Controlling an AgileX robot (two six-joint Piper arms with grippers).
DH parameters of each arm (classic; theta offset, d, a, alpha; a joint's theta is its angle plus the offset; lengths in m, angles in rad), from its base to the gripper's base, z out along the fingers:
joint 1: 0 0.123 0 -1.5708
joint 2: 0.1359 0 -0.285 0
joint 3: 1.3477 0 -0.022 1.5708
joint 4: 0 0.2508 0 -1.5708
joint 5: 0 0 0.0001 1.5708
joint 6: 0 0.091 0 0
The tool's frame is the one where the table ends.
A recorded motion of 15 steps. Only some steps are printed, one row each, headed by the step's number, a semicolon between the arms.
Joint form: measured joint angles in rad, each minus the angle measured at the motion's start. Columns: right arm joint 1, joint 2, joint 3, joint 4, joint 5, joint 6; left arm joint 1, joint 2, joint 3, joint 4, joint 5, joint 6.
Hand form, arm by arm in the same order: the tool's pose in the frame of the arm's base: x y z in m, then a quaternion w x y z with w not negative. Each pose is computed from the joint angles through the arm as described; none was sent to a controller.
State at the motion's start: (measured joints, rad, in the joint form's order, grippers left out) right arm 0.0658 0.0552 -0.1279 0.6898 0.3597 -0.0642; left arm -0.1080 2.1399 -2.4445 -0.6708 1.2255 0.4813
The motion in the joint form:
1: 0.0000 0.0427 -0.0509 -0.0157 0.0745 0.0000; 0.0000 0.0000 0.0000 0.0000 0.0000 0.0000
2: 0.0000 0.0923 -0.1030 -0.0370 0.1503 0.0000; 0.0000 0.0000 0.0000 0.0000 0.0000 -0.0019
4: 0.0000 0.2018 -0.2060 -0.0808 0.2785 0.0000; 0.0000 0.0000 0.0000 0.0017 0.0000 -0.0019
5: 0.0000 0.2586 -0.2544 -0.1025 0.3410 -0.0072; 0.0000 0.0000 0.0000 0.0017 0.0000 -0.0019
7: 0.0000 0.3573 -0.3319 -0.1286 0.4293 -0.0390; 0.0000 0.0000 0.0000 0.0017 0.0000 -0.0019
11: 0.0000 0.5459 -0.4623 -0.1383 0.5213 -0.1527; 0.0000 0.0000 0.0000 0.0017 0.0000 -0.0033
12: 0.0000 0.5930 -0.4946 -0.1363 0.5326 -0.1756; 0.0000 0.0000 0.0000 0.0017 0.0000 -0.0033
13: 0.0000 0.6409 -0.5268 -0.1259 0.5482 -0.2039; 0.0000 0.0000 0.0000 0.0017 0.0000 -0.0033
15: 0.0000 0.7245 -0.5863 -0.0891 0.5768 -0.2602; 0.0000 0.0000 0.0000 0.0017 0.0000 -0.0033
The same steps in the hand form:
1: 0.0510 0.0274 0.2369 0.57266 0.10492 0.75837 0.29314; 0.4537 -0.1027 0.4059 0.39534 0.26313 0.84069 -0.26022
2: 0.0521 0.0305 0.2456 0.54680 0.08753 0.78060 0.28983; 0.4537 -0.1027 0.4059 0.39509 0.26233 0.84094 -0.26059
4: 0.0577 0.0349 0.2628 0.49707 0.05927 0.81971 0.27835; 0.4537 -0.1026 0.4058 0.39504 0.26239 0.84119 -0.25979
5: 0.0616 0.0367 0.2700 0.47046 0.04380 0.83900 0.26986; 0.4537 -0.1026 0.4058 0.39504 0.26239 0.84119 -0.25979
7: 0.0708 0.0391 0.2814 0.42982 0.01502 0.86616 0.25456; 0.4537 -0.1026 0.4058 0.39504 0.26239 0.84119 -0.25979
11: 0.0969 0.0433 0.3003 0.37819 -0.04434 0.89517 0.23167; 0.4537 -0.1026 0.4058 0.39486 0.26180 0.84138 -0.26006
12: 0.1051 0.0443 0.3049 0.36916 -0.05451 0.89903 0.22912; 0.4537 -0.1026 0.4058 0.39486 0.26180 0.84138 -0.26006
13: 0.1135 0.0459 0.3091 0.35834 -0.06638 0.90236 0.23008; 0.4537 -0.1026 0.4058 0.39486 0.26180 0.84138 -0.26006
15: 0.1287 0.0500 0.3171 0.34153 -0.08780 0.90445 0.24005; 0.4537 -0.1026 0.4058 0.39486 0.26180 0.84138 -0.26006

